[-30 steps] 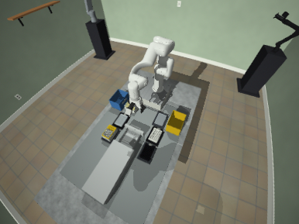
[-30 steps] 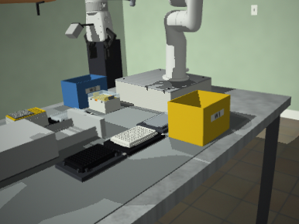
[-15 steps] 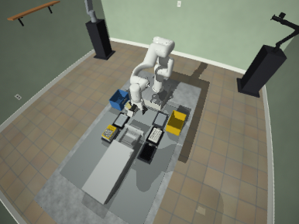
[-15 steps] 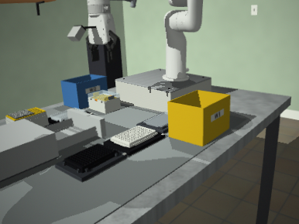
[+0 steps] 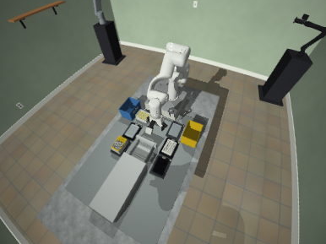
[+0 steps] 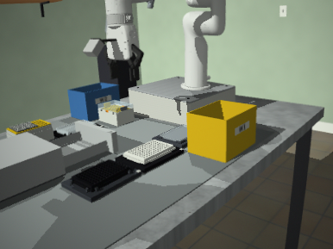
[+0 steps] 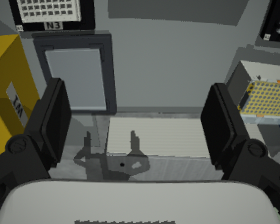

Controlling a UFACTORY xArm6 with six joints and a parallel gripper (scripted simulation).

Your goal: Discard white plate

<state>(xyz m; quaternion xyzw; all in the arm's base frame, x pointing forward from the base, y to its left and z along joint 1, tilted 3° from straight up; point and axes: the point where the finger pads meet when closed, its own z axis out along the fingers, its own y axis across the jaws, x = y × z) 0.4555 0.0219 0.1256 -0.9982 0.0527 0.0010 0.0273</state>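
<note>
My hand is 40 mm short of the white plate, 110 mm to the right of it and 200 mm above it. Also, from my hand: black nest 40 mm ahead, 110 mm to the left, 210 mm below; then drawer 180 mm ahead, 90 mm to the right, 190 mm below; then black plate 220 mm ahead, 100 mm to the left, 200 mm below.
</note>
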